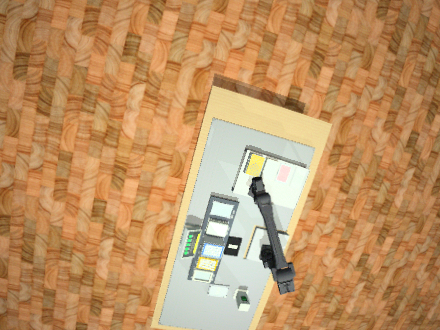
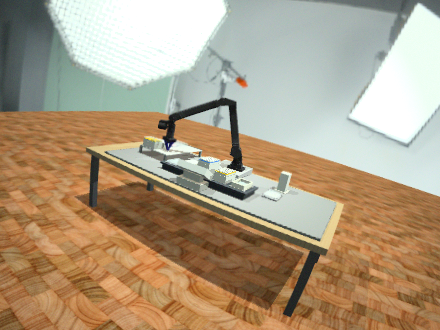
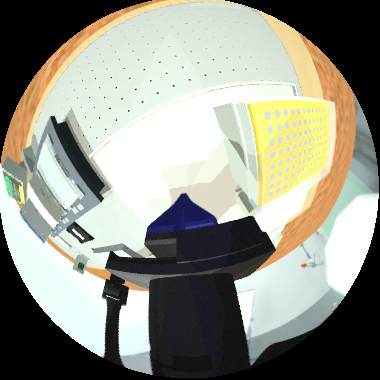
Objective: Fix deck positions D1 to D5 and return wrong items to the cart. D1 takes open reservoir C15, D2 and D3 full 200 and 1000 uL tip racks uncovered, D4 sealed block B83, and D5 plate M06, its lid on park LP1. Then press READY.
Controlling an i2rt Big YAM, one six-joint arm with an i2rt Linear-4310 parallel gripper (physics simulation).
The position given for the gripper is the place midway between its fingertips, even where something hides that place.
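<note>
A cart tray (image 1: 281, 194) is visible, and image 3 shows the cart tray (image 3: 176, 147) too. The gripper (image 3: 184, 196) holds nothing and is shut.
</note>
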